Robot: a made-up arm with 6 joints. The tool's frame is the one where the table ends. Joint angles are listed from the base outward.
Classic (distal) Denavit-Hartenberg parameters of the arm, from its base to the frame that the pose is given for. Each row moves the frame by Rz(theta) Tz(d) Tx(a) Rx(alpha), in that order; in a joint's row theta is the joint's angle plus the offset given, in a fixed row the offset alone. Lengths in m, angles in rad.
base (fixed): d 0, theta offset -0.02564, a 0.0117, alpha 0
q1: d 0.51, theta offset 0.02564, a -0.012, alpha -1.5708
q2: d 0, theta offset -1.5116, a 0.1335, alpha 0
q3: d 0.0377, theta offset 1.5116, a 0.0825, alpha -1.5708
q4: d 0.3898, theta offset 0, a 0.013, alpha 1.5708
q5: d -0.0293, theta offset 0, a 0.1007, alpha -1.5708
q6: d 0, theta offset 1.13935, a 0.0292, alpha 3.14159
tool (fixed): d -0.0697, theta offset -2.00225, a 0, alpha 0
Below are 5 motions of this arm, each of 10 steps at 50 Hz.
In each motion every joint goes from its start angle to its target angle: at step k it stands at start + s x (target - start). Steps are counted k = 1, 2, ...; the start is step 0. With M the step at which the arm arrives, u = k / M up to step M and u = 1 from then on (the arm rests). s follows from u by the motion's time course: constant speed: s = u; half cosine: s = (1 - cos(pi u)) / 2; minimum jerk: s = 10 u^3 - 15 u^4 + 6 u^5.
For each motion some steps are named. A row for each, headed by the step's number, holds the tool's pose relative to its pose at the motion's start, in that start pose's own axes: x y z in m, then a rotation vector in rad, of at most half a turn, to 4 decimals.
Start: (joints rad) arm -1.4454 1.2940 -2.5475 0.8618 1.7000 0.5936
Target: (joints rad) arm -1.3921 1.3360 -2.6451 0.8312 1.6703 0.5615
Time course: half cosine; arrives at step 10
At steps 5, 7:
5: 0.0078 -0.0150 -0.0025 0.0154 0.0269 0.0506
7: 0.0127 -0.0237 -0.0041 0.0240 0.0424 0.0807

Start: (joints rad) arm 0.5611 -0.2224 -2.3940 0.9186 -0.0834 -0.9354
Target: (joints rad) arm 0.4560 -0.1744 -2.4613 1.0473 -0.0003 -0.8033
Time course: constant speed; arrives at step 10
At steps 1, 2, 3, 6, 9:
1: 0.0012 0.0012 -0.0007 -0.0012 -0.0033 -0.0168
2: 0.0024 0.0024 -0.0015 -0.0024 -0.0065 -0.0337
3: 0.0036 0.0036 -0.0022 -0.0037 -0.0097 -0.0506
6: 0.0070 0.0070 -0.0043 -0.0076 -0.0187 -0.1012
9: 0.0105 0.0103 -0.0064 -0.0118 -0.0271 -0.1519

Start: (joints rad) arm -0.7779 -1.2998 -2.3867 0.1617 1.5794 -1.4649
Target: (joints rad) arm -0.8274 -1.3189 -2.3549 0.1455 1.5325 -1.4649
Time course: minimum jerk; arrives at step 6
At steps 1, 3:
1: -0.0007 0.0000 -0.0001 0.0013 -0.0020 0.0008
3: -0.0095 -0.0004 -0.0015 0.0182 -0.0275 0.0117

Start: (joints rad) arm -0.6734 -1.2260 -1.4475 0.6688 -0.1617 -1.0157
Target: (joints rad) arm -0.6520 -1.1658 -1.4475 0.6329 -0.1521 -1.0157
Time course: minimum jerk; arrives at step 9
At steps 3, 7, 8, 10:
3: 0.0049 -0.0026 -0.0037 -0.0083 -0.0117 0.0045
7: 0.0216 -0.0120 -0.0157 -0.0376 -0.0509 0.0197
8: 0.0232 -0.0129 -0.0167 -0.0403 -0.0545 0.0211
10: 0.0235 -0.0131 -0.0169 -0.0408 -0.0551 0.0213

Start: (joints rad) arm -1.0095 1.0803 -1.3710 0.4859 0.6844 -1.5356
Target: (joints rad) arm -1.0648 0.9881 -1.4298 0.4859 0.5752 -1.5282
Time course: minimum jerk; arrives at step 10
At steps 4, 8, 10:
4: -0.0053 0.0142 0.0287 0.0787 0.0270 -0.0046
8: -0.0122 0.0377 0.0880 0.2344 0.0785 -0.0166
10: -0.0127 0.0396 0.0936 0.2489 0.0831 -0.0179

